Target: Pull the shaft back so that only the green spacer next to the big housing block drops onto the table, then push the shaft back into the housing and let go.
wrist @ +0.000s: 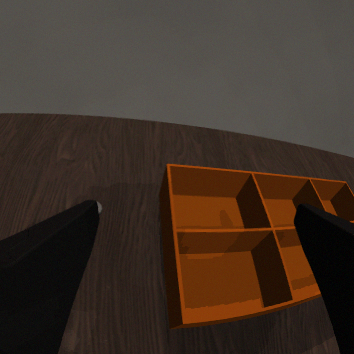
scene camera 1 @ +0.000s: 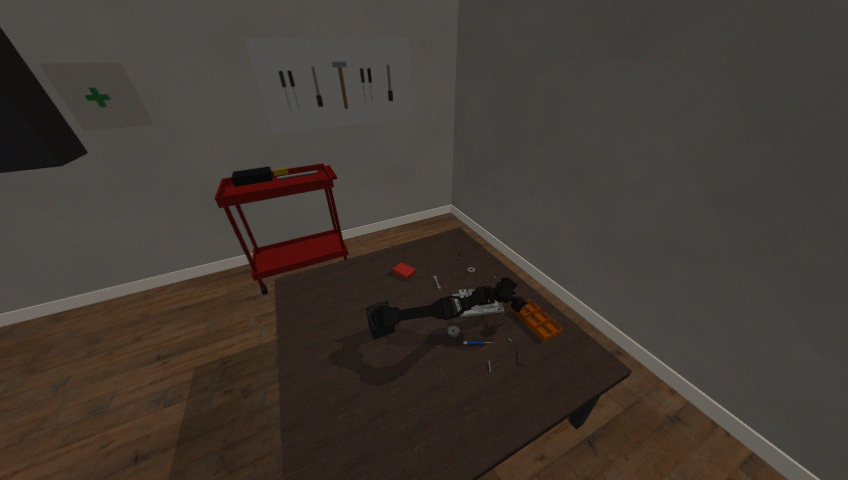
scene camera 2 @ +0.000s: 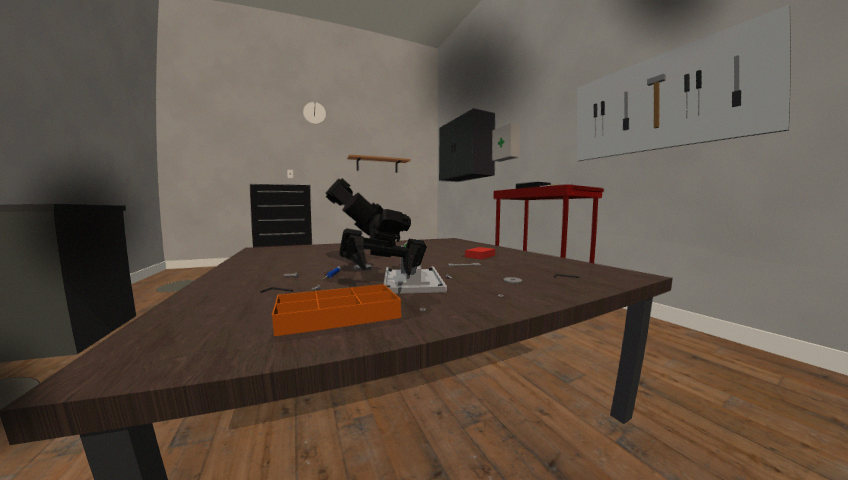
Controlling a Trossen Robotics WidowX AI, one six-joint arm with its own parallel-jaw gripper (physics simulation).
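Where they show: gripper, fingertip midpoint: [wrist: 202, 213] [scene camera 1: 521, 298] [scene camera 2: 387, 270]; arm's base, link origin: [scene camera 1: 378, 316].
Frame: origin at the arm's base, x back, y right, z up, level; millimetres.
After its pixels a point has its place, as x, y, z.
The white base tray [scene camera 1: 491, 309] [scene camera 2: 439, 288] {-634, 79, -94} stands on the table with the grey housing [scene camera 2: 418, 275] {-574, 104, -73} on it. A small bit of green [scene camera 2: 404, 245] {-471, 97, -9} shows behind the gripper in scene camera 2. The arm and fingers cover most of the assembly, so the shaft and the exact place of the spacers cannot be told. My gripper [scene camera 2: 386, 272] {-667, 219, -30} [wrist: 202, 213] {-667, 219, -30} is open with nothing between its fingers. It is low at the tray's end near the orange bin; in scene camera 2 one finger overlaps the housing, the other stands to its left. The assembly does not show in the wrist view.
An orange compartment bin [scene camera 1: 542, 328] {-669, 369, -100} [scene camera 2: 336, 320] {-729, 332, -91} [wrist: 172, 250] {-670, 215, -73} stands close beyond the tray. A blue screwdriver [scene camera 1: 474, 343] {-337, 280, -92} [scene camera 2: 332, 272] {-365, 283, -91}, a grey round part [scene camera 1: 453, 331] {-289, 184, -93}, a wrench [scene camera 1: 437, 282] {-407, -154, -98}, a washer [scene camera 1: 471, 270] {-639, -140, -96} [scene camera 2: 512, 279] {-638, -156, -100} and a red box [scene camera 1: 404, 270] {-278, -320, -73} [scene camera 2: 479, 252] {-327, -290, -77} lie around.
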